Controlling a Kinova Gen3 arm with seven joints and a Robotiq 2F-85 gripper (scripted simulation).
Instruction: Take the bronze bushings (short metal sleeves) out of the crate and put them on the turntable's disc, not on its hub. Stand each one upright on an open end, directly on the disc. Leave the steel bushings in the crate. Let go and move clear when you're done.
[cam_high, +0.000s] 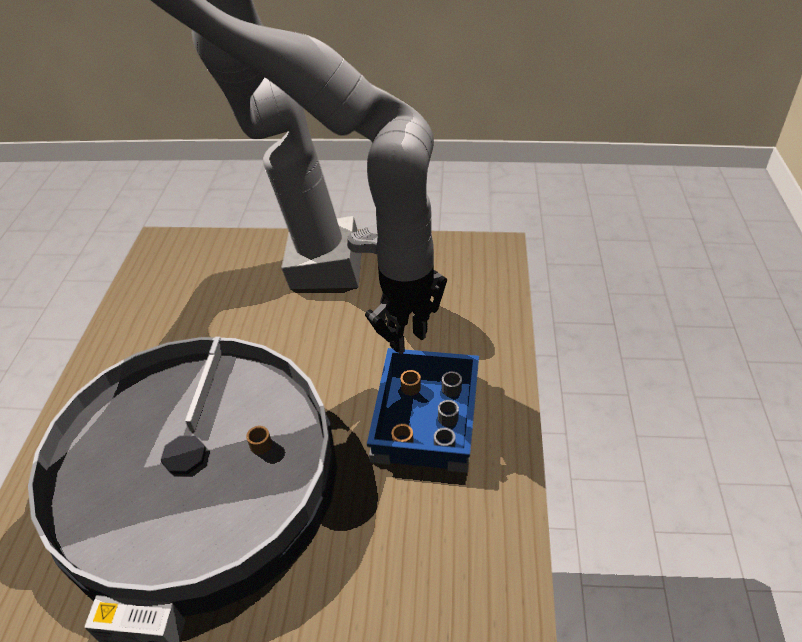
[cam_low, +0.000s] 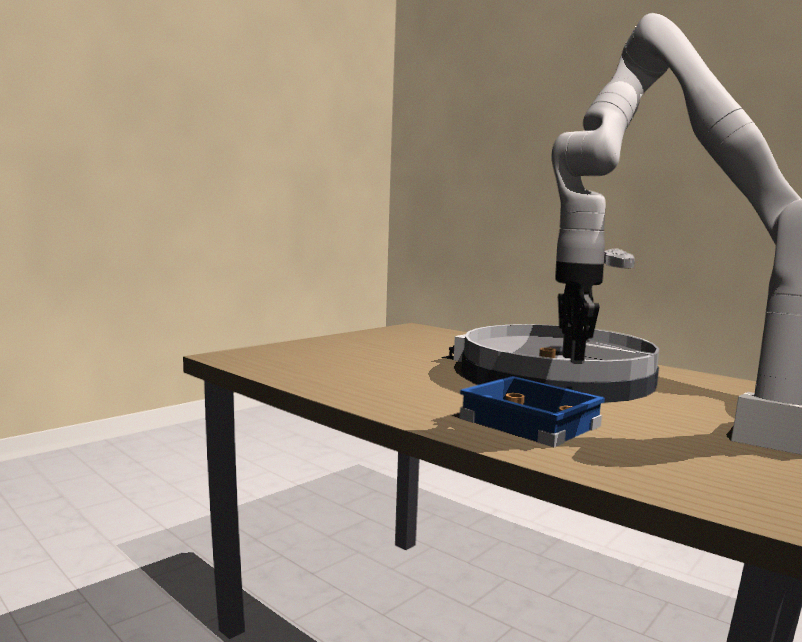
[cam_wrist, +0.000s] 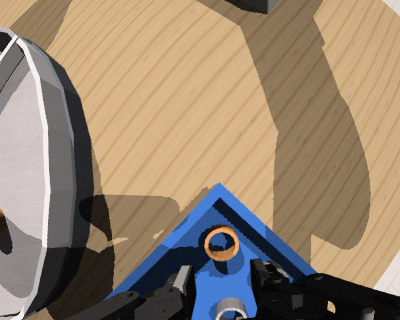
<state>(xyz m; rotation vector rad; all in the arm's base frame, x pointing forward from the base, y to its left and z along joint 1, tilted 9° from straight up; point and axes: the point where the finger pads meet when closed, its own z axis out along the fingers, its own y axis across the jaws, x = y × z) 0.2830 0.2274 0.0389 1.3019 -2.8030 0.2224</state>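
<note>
Now: hand 100 mm above the blue crate, 50 mm short of it and 30 mm to the right of it. Also, from my hand: grey turntable disc: 300 mm to the right, 210 mm ahead, 80 mm below.
</note>
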